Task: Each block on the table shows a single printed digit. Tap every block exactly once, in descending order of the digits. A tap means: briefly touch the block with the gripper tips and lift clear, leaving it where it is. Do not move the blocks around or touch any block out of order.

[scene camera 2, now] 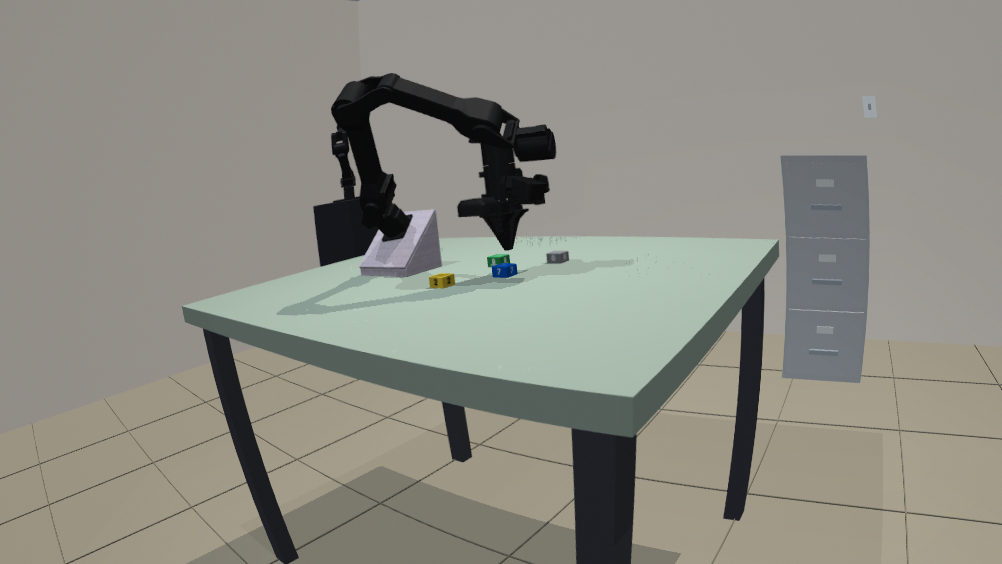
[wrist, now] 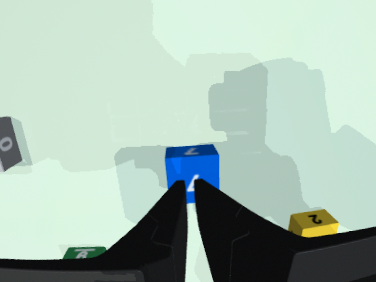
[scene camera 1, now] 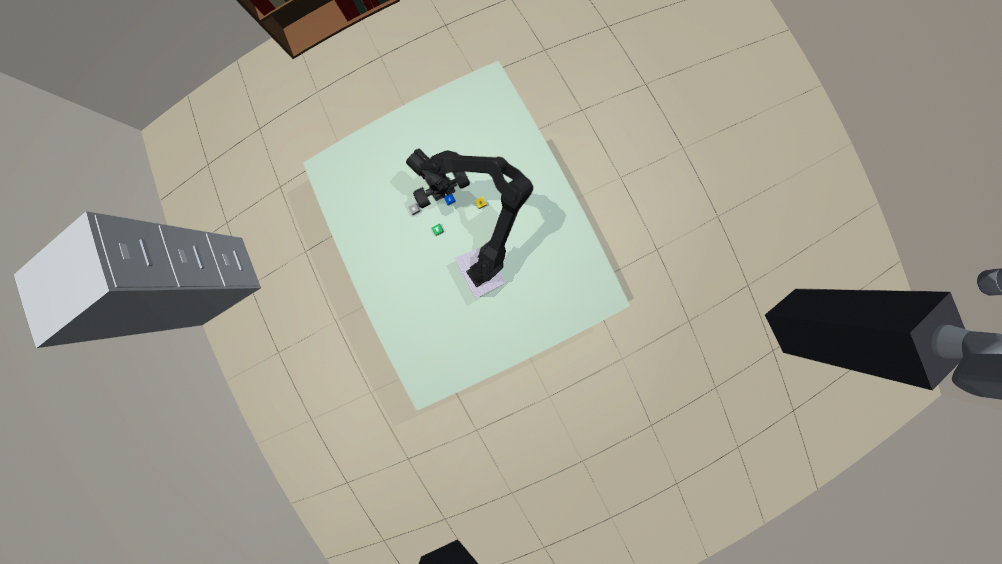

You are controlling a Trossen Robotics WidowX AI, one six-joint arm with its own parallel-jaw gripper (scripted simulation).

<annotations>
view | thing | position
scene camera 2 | my gripper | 508, 250
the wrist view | my gripper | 189, 188
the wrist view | yellow block marked 2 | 307, 224
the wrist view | blue block marked 7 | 187, 162
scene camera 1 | my gripper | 445, 194
</annotations>
